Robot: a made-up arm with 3 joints. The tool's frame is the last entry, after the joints.
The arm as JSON. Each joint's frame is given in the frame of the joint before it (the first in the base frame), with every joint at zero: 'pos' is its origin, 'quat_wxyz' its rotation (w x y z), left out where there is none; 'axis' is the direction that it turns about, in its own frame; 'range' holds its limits. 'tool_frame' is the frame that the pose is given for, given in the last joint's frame.
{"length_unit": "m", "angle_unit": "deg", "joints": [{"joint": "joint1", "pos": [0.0, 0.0, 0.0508], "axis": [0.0, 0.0, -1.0], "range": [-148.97, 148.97]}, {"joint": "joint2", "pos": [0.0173, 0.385, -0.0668], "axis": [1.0, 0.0, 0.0], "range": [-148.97, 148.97]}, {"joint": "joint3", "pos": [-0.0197, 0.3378, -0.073], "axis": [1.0, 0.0, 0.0], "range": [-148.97, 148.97]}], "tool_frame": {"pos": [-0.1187, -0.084, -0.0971]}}
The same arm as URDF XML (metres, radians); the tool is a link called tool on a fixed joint. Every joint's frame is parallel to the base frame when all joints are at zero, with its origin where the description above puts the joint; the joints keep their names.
<robot name="arm">
<joint name="joint1" type="revolute"><parent link="base"/><child link="link1"/><origin xyz="0 0 0.0508" rpy="0 0 0"/><axis xyz="0 0 -1"/><limit lower="-2.6" upper="2.6"/></joint>
<joint name="joint2" type="revolute"><parent link="link1"/><child link="link2"/><origin xyz="0.0173 0.385 -0.0668" rpy="0 0 0"/><axis xyz="1 0 0"/><limit lower="-2.6" upper="2.6"/></joint>
<joint name="joint3" type="revolute"><parent link="link2"/><child link="link3"/><origin xyz="-0.0197 0.3378 -0.073" rpy="0 0 0"/><axis xyz="1 0 0"/><limit lower="-2.6" upper="2.6"/></joint>
<joint name="tool_fixed" type="fixed"><parent link="link3"/><child link="tool"/><origin xyz="-0.1187 -0.084 -0.0971" rpy="0 0 0"/></joint>
<link name="base"/>
<link name="link1"/>
<link name="link2"/>
<link name="link3"/>
<link name="tool"/>
</robot>

